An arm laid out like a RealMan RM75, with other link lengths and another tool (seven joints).
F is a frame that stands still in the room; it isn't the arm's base.
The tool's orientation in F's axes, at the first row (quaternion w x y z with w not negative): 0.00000, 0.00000, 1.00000, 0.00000
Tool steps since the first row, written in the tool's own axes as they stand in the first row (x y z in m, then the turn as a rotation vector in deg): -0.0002, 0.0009, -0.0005, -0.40, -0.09, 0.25; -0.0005, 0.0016, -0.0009, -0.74, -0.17, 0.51; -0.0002, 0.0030, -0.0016, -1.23, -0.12, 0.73; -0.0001, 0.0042, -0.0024, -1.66, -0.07, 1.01; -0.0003, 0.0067, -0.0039, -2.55, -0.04, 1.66; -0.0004, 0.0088, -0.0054, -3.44, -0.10, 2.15; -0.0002, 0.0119, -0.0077, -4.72, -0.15, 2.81; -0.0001, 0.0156, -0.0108, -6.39, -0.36, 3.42; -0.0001, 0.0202, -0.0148, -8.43, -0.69, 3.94; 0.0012, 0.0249, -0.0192, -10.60, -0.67, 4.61
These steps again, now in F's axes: 0.0002, 0.0009, 0.0005, 0.40, -0.09, -0.25; 0.0005, 0.0016, 0.0009, 0.74, -0.17, -0.51; 0.0002, 0.0030, 0.0016, 1.23, -0.12, -0.73; 0.0001, 0.0042, 0.0024, 1.66, -0.07, -1.01; 0.0003, 0.0067, 0.0039, 2.55, -0.04, -1.66; 0.0004, 0.0088, 0.0054, 3.44, -0.10, -2.15; 0.0002, 0.0119, 0.0077, 4.72, -0.15, -2.81; 0.0001, 0.0156, 0.0108, 6.39, -0.36, -3.42; 0.0001, 0.0202, 0.0148, 8.43, -0.69, -3.94; -0.0012, 0.0249, 0.0192, 10.60, -0.67, -4.61
